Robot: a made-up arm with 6 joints.
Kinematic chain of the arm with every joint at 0, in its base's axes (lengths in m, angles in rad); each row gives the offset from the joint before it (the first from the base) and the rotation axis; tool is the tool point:
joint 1: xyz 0 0 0.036 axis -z
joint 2: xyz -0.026 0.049 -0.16 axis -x
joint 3: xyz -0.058 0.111 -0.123 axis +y
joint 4: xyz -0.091 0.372 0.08 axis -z
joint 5: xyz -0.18 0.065 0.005 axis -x
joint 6: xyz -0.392 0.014 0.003 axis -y
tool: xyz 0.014 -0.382 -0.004
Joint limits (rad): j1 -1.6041..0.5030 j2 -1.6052..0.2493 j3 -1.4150..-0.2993 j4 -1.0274..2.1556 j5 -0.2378..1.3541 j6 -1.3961..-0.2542
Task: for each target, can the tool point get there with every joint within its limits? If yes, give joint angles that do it. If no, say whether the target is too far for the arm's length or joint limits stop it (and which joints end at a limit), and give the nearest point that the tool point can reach.
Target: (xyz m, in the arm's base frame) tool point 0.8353 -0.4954 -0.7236
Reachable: no: joint limits stop it (at a limit: joint 1, joint 2, joint 3, joint 6) | nearest point 0.1564 -0.3521 -0.5715 | short by 0.710 m
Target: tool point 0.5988 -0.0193 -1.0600
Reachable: no: joint limits stop it (at a limit: joint 1, joint 2, joint 3, joint 5, joint 6) | nearest point 0.1005 -0.1508 -0.7600 | short by 0.596 m
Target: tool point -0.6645 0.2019 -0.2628
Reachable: yes | joints 0.0838 -0.4723 -0.7921 -0.6704 1.0166 -0.9382
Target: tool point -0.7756 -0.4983 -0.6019
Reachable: yes | joints -1.1978 0.0254 -0.6815 0.5153 0.2104 -0.9001
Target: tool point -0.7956 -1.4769 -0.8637
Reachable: no: too far | nearest point -0.6318 -0.8335 -0.6250 | short by 0.706 m
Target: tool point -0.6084 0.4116 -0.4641
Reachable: yes | joints 0.1523 -0.3791 -0.9062 -0.2131 0.5664 -0.4560
